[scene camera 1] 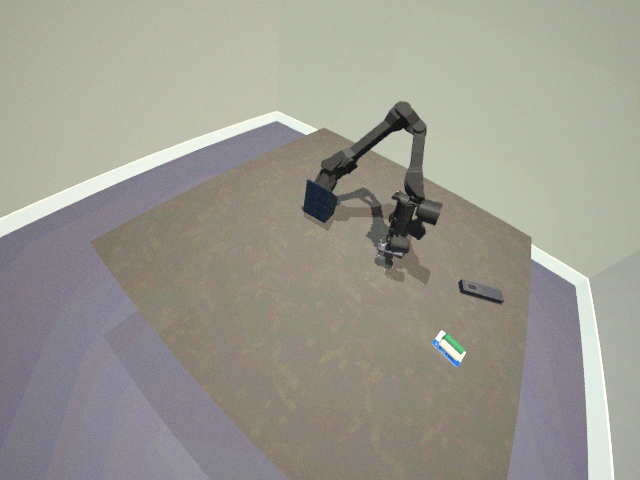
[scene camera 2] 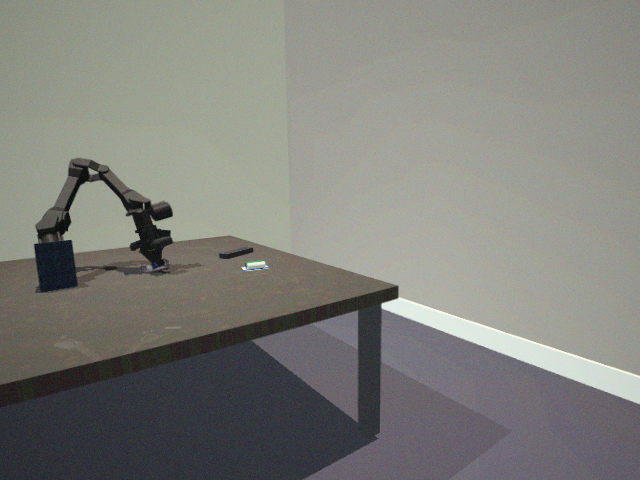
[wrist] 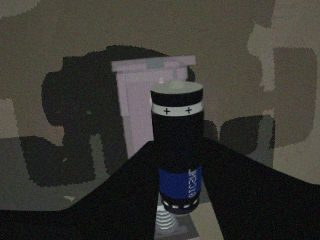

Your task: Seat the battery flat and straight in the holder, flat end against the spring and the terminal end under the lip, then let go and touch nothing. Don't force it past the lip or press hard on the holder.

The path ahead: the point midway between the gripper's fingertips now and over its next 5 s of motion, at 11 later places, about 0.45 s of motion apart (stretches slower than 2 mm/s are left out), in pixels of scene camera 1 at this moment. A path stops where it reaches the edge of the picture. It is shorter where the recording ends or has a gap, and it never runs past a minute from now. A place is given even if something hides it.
My gripper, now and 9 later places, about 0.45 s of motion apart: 392, 250; 392, 249; 391, 248; 390, 248; 390, 248; 392, 249; 393, 249; 394, 247; 397, 239; 401, 234
